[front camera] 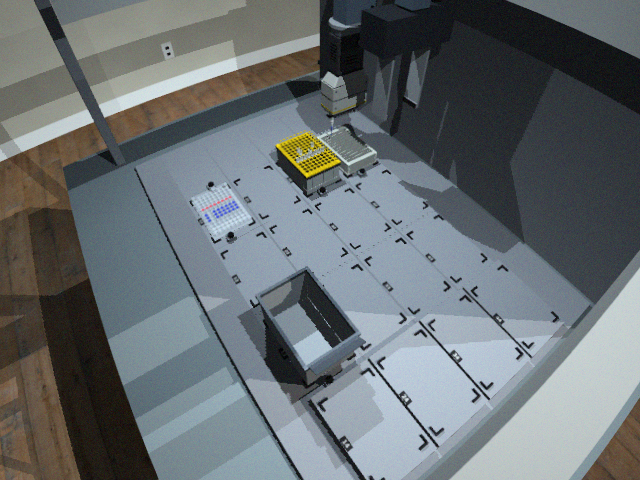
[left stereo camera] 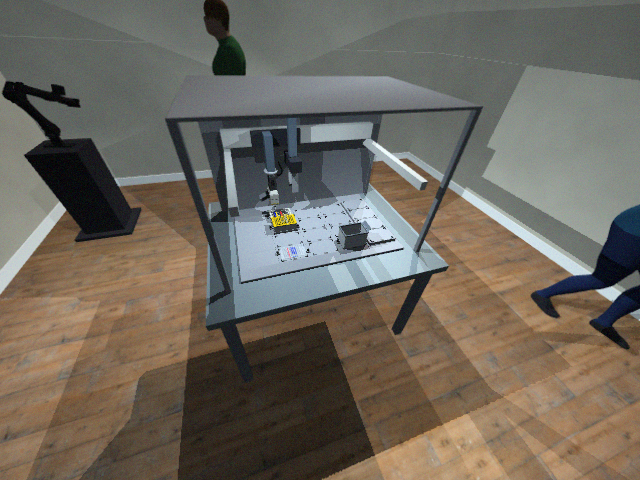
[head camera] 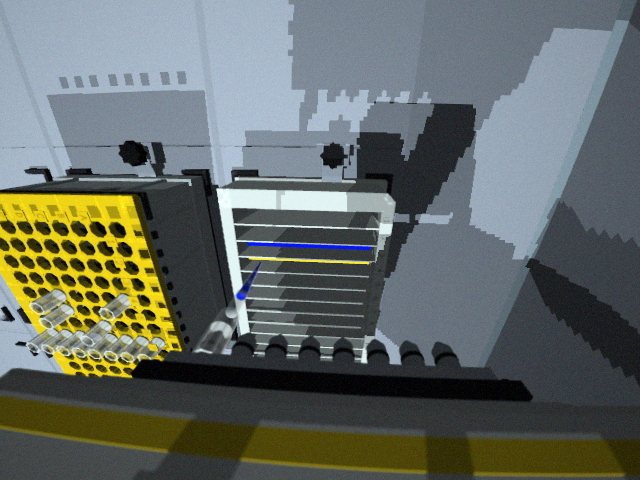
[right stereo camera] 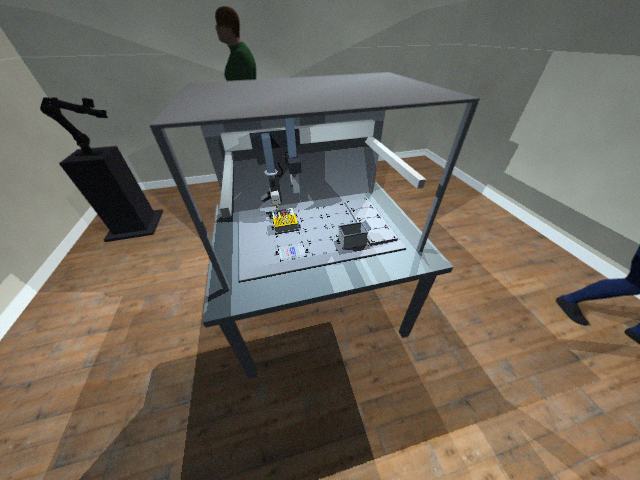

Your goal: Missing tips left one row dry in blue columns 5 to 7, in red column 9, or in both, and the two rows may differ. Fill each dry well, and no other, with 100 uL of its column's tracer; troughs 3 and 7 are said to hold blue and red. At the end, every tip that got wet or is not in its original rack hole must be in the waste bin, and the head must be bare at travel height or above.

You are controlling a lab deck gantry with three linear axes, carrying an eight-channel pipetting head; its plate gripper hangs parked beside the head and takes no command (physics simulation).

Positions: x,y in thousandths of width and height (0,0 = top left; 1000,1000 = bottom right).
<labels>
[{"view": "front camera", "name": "wall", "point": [823,241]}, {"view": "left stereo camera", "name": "wall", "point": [521,351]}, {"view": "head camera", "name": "clear tip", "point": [340,701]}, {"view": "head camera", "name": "wall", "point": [882,705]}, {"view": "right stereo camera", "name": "wall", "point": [515,353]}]
</labels>
